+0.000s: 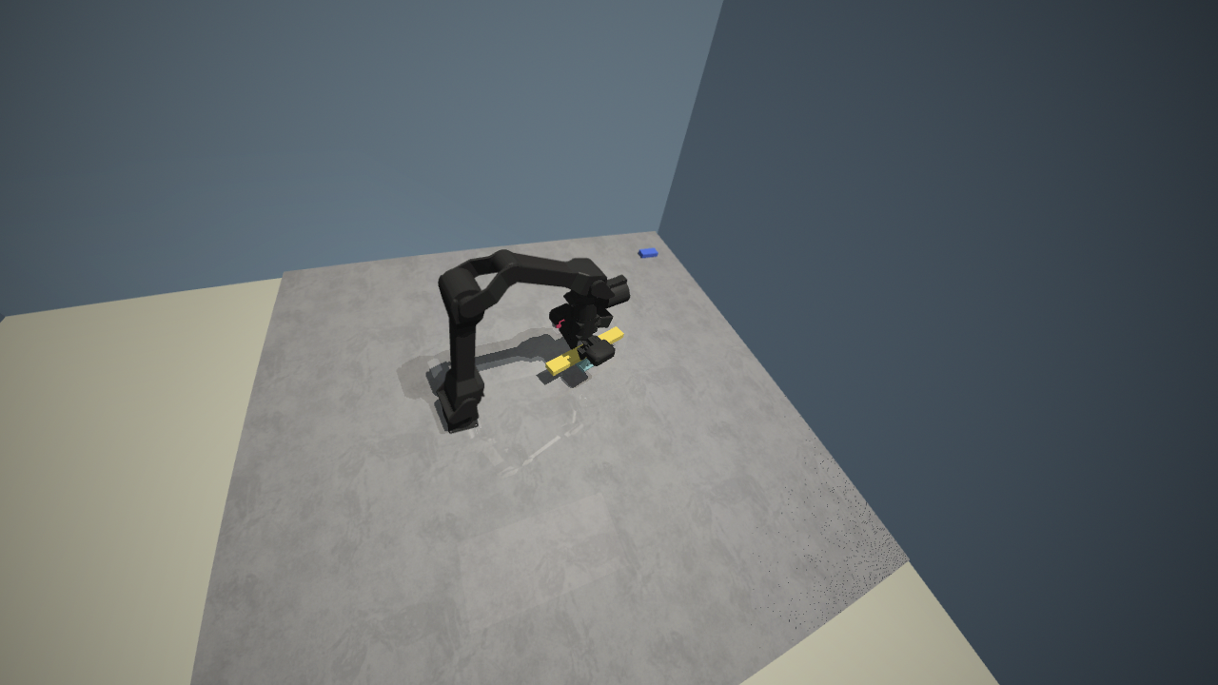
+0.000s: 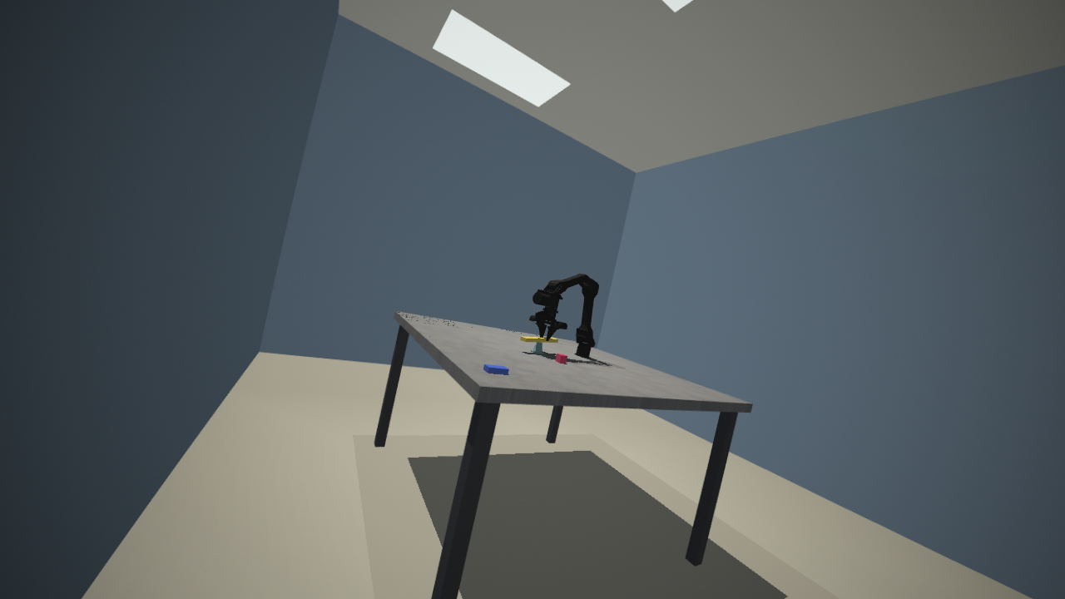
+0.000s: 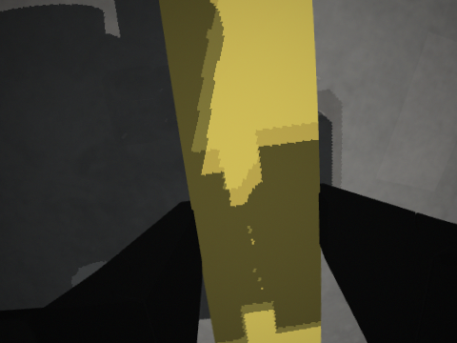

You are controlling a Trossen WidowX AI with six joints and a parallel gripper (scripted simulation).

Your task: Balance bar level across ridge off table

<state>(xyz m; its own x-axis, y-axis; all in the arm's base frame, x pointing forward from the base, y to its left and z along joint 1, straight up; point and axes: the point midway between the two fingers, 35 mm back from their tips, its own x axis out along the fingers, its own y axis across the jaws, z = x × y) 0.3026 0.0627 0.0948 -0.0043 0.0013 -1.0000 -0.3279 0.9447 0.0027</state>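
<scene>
Now: the yellow bar 30 mm ahead of my gripper tip and 10 mm to the left of it. Round my gripper tip: blue block 440 mm ahead, 440 mm to the left, 50 mm below; red block 10 mm ahead, 170 mm to the left, 40 mm below.
</scene>
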